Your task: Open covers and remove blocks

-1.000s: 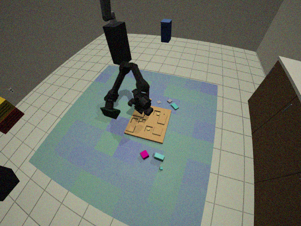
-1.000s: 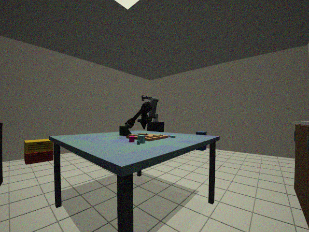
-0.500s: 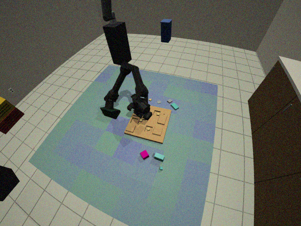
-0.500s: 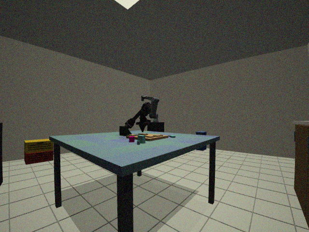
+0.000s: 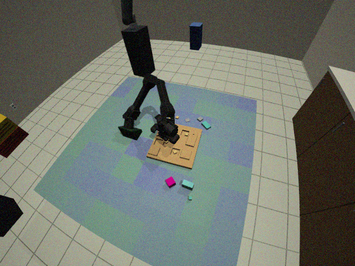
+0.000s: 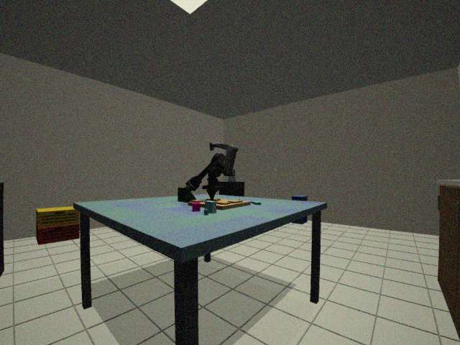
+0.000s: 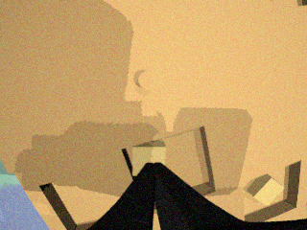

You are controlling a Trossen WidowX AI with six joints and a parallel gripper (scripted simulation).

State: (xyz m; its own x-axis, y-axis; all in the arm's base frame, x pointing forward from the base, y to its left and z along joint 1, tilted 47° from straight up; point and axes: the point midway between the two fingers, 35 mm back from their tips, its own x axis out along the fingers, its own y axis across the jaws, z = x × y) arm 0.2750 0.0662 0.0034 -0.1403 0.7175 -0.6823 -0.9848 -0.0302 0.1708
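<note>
Now: the tan puzzle board 6 cm ahead of my gripper tip and 1 cm below it. Round my gripper tip: cyan block 26 cm ahead, 20 cm to the right; then oblong orange block 19 cm to the left, 9 cm behind, 2 cm below; then magenta block 23 cm to the right, 16 cm ahead, 1 cm below.
</note>
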